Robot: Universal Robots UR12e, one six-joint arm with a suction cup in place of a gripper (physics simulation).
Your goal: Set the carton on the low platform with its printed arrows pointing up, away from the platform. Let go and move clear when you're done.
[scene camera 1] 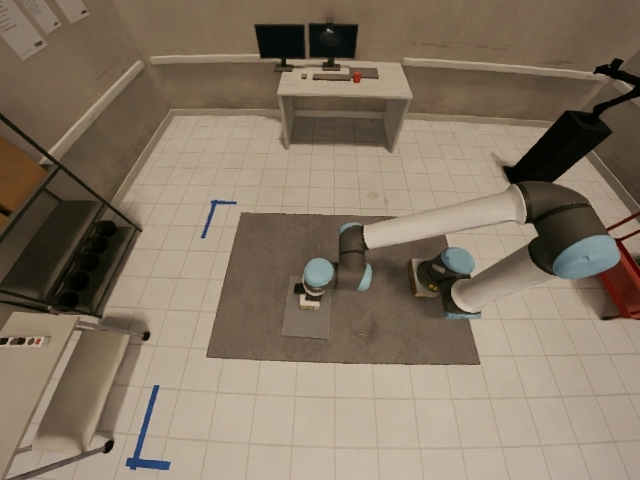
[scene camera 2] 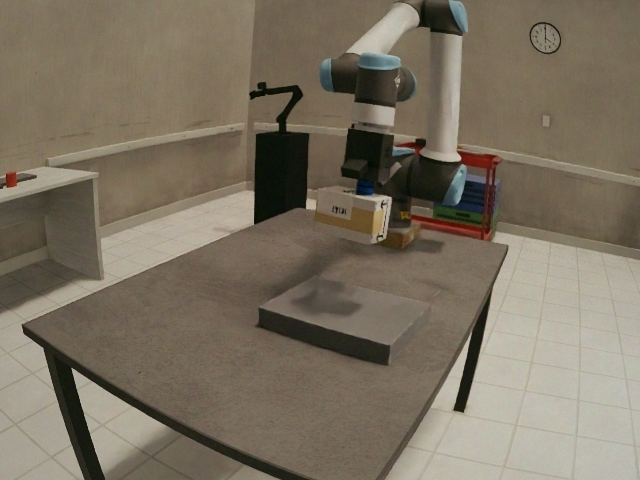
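Where they show: arm's base, link origin: [scene camera 1: 432, 276].
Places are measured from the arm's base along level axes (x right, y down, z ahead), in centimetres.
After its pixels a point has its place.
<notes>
The white carton [scene camera 1: 309, 305] @[y -24.1, x -28.2, z 68.0 cm] [scene camera 2: 345, 221] @[y -19.3, x -21.8, z 72.7 cm] hangs beneath my suction cup [scene camera 2: 364, 187], which is on its upper face, so my gripper is shut on the carton. The carton is off the table, slightly tilted in scene camera 2. A tan band and a printed label show on its broad side. Black marks show on its narrow right side, too oblique to tell which way any arrows point. The low grey platform [scene camera 1: 306, 326] @[y 0.7, x -33.3, z 69.9 cm] [scene camera 2: 382, 316] @[y 0.8, x -31.1, z 70.6 cm] lies below, with a shadow on it and a gap under the carton. In scene camera 1 the wrist hides the cup and part of the carton.
The dark table top [scene camera 1: 248, 330] @[y 5.6, x -37.4, z 100.9 cm] [scene camera 2: 155, 351] @[y 5.6, x 3.1, z 107.0 cm] bears the platform and the arm's base. A black pedestal [scene camera 1: 560, 144] [scene camera 2: 281, 175] stands beyond the table, and a red cart [scene camera 1: 622, 268] [scene camera 2: 488, 206] stands behind the arm. A desk [scene camera 1: 343, 85] with two monitors is at the far wall.
</notes>
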